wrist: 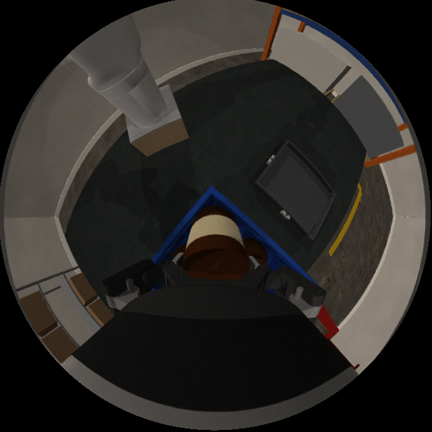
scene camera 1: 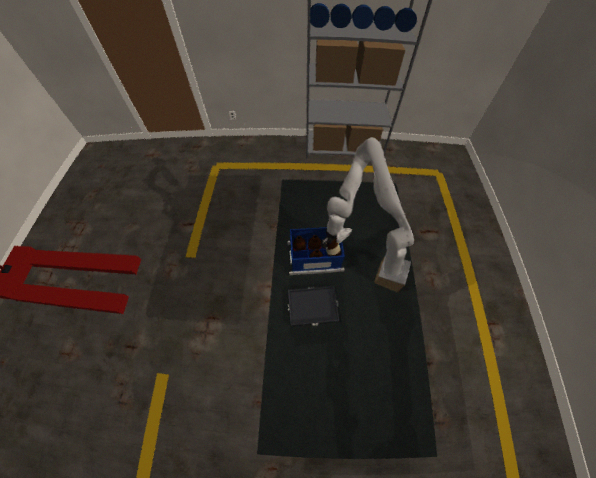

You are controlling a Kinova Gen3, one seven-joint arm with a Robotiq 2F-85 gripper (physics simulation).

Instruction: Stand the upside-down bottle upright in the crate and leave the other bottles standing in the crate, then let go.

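Pixels of known places: gripper, between the fingertips: (scene camera 1: 330,243); arm's base, origin of its link: (scene camera 1: 392,268).
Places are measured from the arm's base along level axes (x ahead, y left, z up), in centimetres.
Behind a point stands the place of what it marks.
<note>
The blue crate (scene camera 1: 299,263) {x 50.1, y 1.4, z 1.7 cm} (wrist: 275,249) stands on the dark mat. My gripper (scene camera 1: 332,242) {x 34.6, y -7.9, z 8.4 cm} (wrist: 215,262) is shut on a brown bottle with a cream label (scene camera 1: 333,250) {x 33.0, y -4.0, z 8.8 cm} (wrist: 215,227), over the right part of the crate. In the wrist view the bottle's broad end faces the gripper's palm and its neck is hidden; its exact tilt and its height over the crate are hard to tell. Other brown bottles stand in the crate: one at the back left (scene camera 1: 299,243) {x 51.1, y -10.3, z 2.3 cm}, one at the back middle (scene camera 1: 315,242) {x 42.3, y -11.6, z 2.2 cm} and one at the front middle (scene camera 1: 316,254) {x 41.5, y -3.4, z 4.1 cm}.
A shallow dark grey tray (scene camera 1: 313,306) {x 41.1, y 20.6, z -10.5 cm} (wrist: 295,190) lies on the mat (scene camera 1: 345,390) {x 23.1, y 61.2, z -11.1 cm} in front of the crate. The arm's base block (scene camera 1: 391,282) {x 0.4, y 7.3, z -2.0 cm} (wrist: 162,137) stands to the right. A shelf rack (scene camera 1: 356,87) stands at the back wall. Red forks (scene camera 1: 82,261) lie far left.
</note>
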